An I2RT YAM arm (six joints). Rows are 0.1 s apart.
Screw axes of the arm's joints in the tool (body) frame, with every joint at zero. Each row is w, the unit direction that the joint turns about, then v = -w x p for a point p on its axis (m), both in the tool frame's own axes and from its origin. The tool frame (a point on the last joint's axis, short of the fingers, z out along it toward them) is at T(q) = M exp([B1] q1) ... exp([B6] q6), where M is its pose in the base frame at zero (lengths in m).
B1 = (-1, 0, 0, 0.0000, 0.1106, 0.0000)
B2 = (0, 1, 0, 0.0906, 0.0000, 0.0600)
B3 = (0, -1, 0, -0.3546, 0.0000, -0.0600)
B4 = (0, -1, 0, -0.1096, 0.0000, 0.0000)
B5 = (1, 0, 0, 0.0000, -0.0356, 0.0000)
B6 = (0, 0, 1, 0.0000, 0.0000, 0.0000)
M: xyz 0.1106 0.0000 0.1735 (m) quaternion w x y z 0.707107 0 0.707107 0
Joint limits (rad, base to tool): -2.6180..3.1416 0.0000..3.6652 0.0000..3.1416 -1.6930..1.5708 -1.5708..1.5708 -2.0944..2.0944
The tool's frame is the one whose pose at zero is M.
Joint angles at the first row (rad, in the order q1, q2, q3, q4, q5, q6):
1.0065 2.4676 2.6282 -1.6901 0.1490 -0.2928
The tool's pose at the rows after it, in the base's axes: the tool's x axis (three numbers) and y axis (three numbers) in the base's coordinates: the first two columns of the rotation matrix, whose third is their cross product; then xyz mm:
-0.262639 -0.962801 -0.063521 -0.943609 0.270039 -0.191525 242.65 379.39 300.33
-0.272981 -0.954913 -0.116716 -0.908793 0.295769 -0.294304 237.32 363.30 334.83
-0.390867 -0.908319 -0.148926 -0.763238 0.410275 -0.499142 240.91 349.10 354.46
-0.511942 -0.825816 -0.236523 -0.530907 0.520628 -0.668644 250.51 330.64 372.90
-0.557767 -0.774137 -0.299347 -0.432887 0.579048 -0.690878 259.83 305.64 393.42
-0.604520 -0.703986 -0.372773 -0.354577 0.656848 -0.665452 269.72 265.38 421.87
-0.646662 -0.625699 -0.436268 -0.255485 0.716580 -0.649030 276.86 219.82 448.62
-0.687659 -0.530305 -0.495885 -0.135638 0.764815 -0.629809 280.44 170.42 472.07
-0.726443 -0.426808 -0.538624 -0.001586 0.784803 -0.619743 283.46 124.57 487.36
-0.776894 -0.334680 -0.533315 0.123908 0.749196 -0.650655 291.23 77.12 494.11
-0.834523 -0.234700 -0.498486 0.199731 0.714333 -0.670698 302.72 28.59 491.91
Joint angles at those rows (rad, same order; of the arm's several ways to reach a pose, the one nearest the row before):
1.0149 2.3928 2.6282 -1.6897 0.1669 -0.2932
1.0130 2.3127 2.6282 -1.6898 0.2569 -0.2871
1.0069 2.2722 2.6281 -1.6897 0.4988 -0.1776
0.9810 2.2387 2.6281 -1.6897 0.7502 -0.0464
0.9302 2.1891 2.6283 -1.6898 0.8047 -0.0223
0.8444 2.1113 2.6282 -1.6897 0.7933 -0.0223
0.7429 2.0339 2.6282 -1.6898 0.7940 -0.0334
0.6235 1.9606 2.6282 -1.6898 0.7944 -0.0414
0.4973 1.9103 2.6283 -1.6898 0.8078 -0.0414
0.3473 1.8893 2.6282 -1.6897 0.8444 -0.0757
0.1810 1.8961 2.6278 -1.6894 0.8345 -0.1203

